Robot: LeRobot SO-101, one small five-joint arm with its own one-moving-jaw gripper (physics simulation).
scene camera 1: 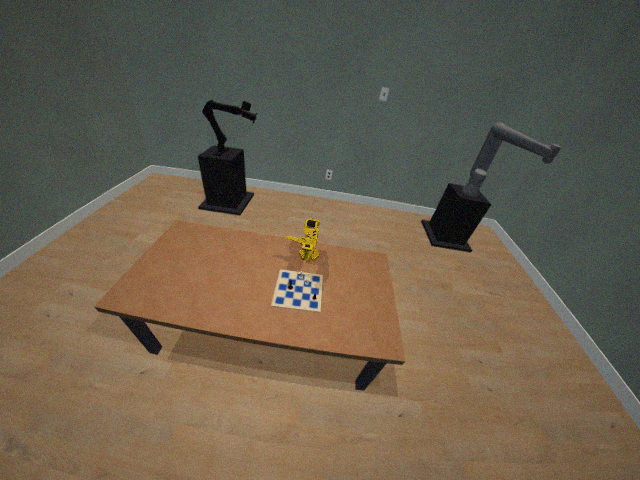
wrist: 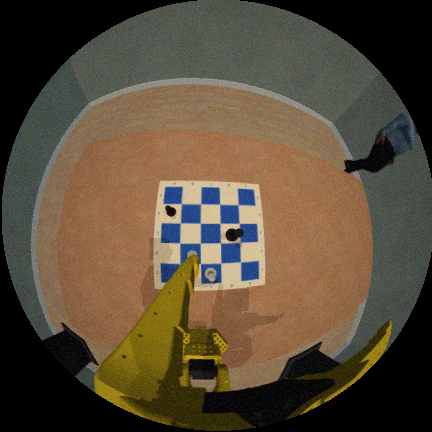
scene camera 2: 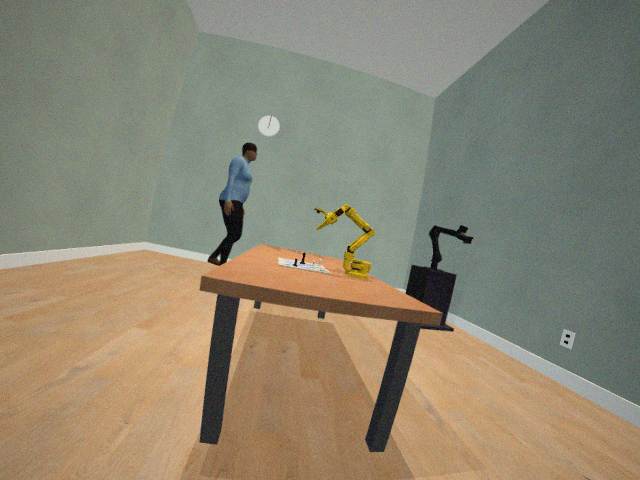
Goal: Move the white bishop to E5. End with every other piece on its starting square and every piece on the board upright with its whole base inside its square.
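Seen in the pictures: hand, tool point: (scene camera 1: 306, 260) (wrist: 198, 262) (scene camera 2: 317, 229); arm's base, link origin: (wrist: 200, 336) (scene camera 2: 352, 275).
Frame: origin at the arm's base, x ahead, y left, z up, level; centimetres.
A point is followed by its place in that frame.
The board (scene camera 1: 273, 304) {x 33.5, y -11.2, z 0.6 cm} (wrist: 262, 280) {x 13.3, y -12.4, z 0.6 cm} lies in front of the arm. In the wrist view, one white piece (wrist: 192, 254) is on B2, partly hidden by the fixed jaw's tip, and another white piece (wrist: 210, 274) {x 16.0, y -1.6, z 4.2 cm} is upright on C1. Which is the bishop is too small to tell. A small black piece (scene camera 1: 314, 297) {x 27.1, y 6.2, z 1.7 cm} (scene camera 2: 295, 262) {x 26.8, y 6.5, z 2.1 cm} (wrist: 171, 211) {x 26.5, y 5.8, z 1.7 cm} stands on A4 and a taller black piece (scene camera 1: 290, 285) {x 23.0, y -5.7, z 2.5 cm} (scene camera 2: 303, 257) {x 22.9, y -5.5, z 3.5 cm} (wrist: 232, 234) {x 22.6, y -5.4, z 2.8 cm} on D3. My gripper (scene camera 2: 315, 219) {x 20.0, y 0.1, z 17.4 cm} (wrist: 292, 291) is wide open and empty, high above the board.
The brown table (scene camera 1: 206, 289) {x 31.4, y -42.9, z 0.0 cm} (scene camera 2: 268, 284) {x 34.8, y 42.0, z 0.0 cm} carries the board and my yellow arm's base (scene camera 2: 357, 267) {x -1.1, y 1.9, z 4.2 cm}. A black arm (scene camera 1: 222, 124) and a grey arm (scene camera 1: 485, 155) stand on pedestals beyond the table. A person (scene camera 2: 237, 180) stands beyond it too.
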